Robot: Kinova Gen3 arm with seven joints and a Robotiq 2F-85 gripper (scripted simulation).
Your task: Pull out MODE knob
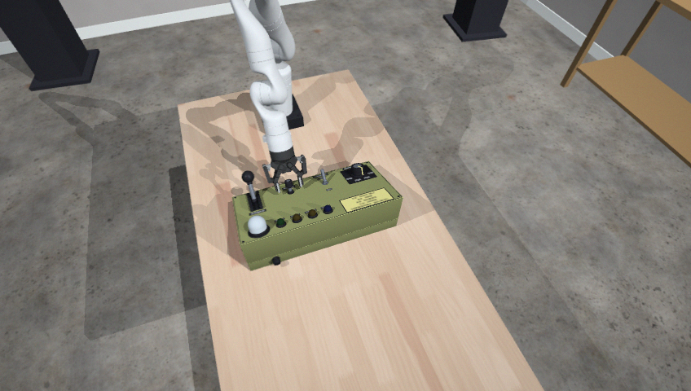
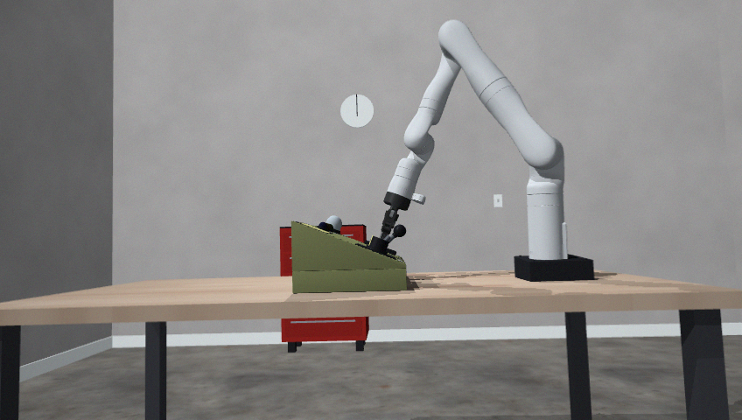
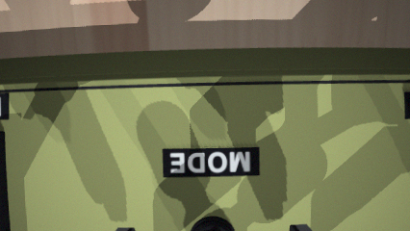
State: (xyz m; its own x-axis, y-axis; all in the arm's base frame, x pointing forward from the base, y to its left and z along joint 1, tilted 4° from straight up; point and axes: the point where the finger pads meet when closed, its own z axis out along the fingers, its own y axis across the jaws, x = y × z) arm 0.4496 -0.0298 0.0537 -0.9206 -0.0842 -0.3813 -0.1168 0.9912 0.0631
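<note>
Right now the black mode knob is 1 cm below my hand. The rest, counted from my hand: rotary selector: 24 cm to the left, 2 cm behind, 1 cm below; then black ball lever: 12 cm to the right; then check toggle: 12 cm to the left, 2 cm behind, 1 cm below.
</note>
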